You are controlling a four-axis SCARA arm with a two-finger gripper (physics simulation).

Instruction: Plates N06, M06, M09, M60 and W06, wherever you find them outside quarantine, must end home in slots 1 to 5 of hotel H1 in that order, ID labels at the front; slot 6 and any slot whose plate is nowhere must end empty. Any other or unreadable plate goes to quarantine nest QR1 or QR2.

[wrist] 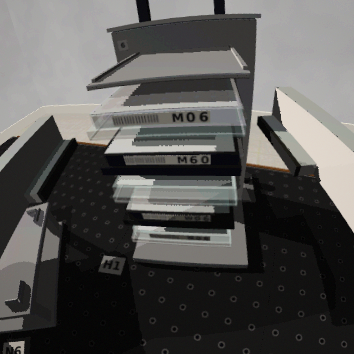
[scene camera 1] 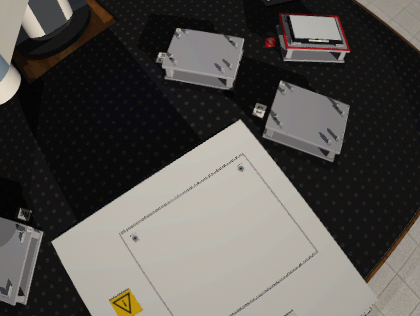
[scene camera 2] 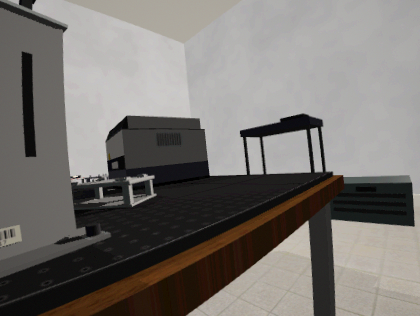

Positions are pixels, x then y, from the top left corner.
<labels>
A hotel shelf (wrist: 202,62) is 0.15 m from the lens.
</labels>
